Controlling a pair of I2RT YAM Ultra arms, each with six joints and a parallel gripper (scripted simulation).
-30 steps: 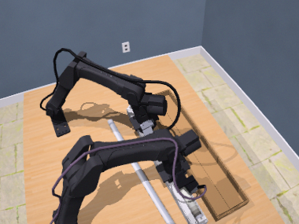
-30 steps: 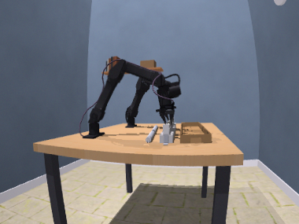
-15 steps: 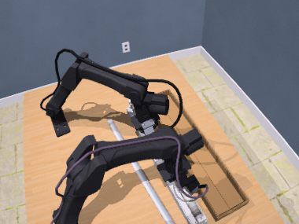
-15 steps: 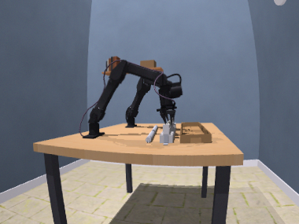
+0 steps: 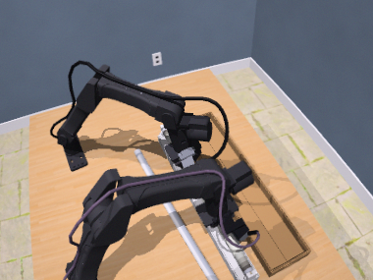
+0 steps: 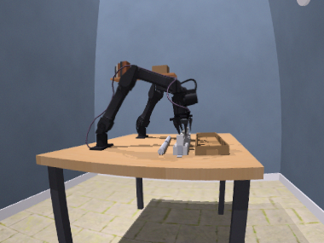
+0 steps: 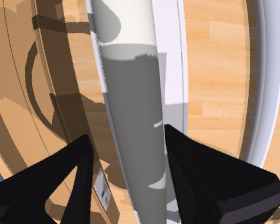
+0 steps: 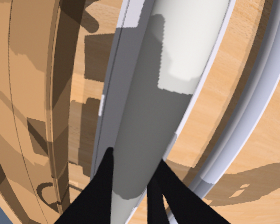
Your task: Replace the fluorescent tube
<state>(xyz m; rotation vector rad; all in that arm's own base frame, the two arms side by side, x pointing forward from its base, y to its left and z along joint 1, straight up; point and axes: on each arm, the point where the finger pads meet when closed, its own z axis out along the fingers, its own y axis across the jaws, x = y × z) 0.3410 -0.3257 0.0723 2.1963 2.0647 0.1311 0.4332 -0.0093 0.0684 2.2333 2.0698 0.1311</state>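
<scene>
Right now the old fluorescent tube is 12 cm to the left of my right hand and 2 cm behind it. Also, from my right hand: light fixture 12 cm to the left, 2 cm behind, 1 cm below; then LED tube 12 cm behind, 10 cm to the left, 6 cm below; then lampholder 18 cm to the right, 2 cm ahead.
My left gripper is now 10 mm short of the old fluorescent tube and 120 mm to the left of it. From my left hand the other things lie so: light fixture (10 mm ahead, 120 mm to the right, 20 mm below); LED tube (90 mm behind, 130 mm to the right, 60 mm below); brown carton (140 mm ahead, 90 mm to the right, 50 mm below).
</scene>
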